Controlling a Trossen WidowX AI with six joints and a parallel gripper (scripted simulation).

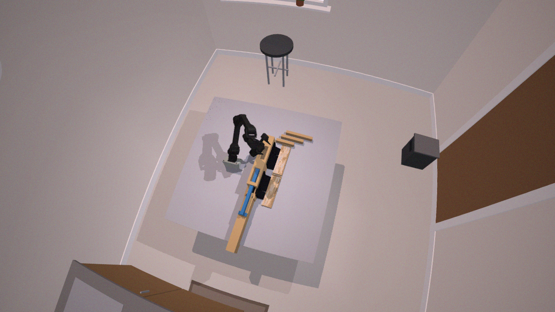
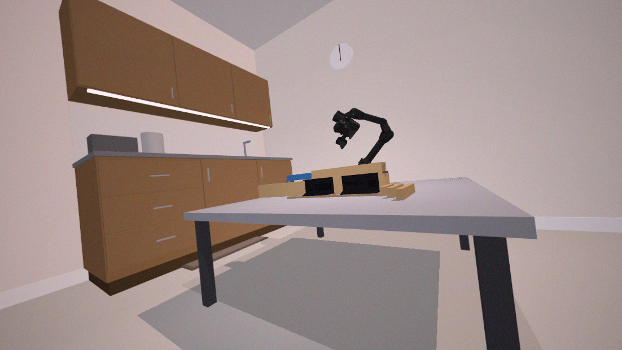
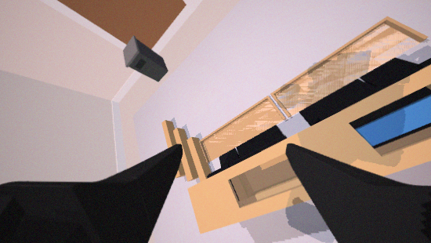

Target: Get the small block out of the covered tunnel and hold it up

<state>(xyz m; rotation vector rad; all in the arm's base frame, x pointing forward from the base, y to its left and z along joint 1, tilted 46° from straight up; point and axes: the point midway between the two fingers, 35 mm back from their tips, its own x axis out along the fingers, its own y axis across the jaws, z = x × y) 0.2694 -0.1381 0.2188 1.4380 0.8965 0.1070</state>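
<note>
Right now the covered tunnel is 4 cm behind my gripper tip, 28 cm to the right of it and 21 cm below it. From my gripper tip the other things lie so: red block: 5 cm behind, 7 cm to the right, 17 cm below.
</note>
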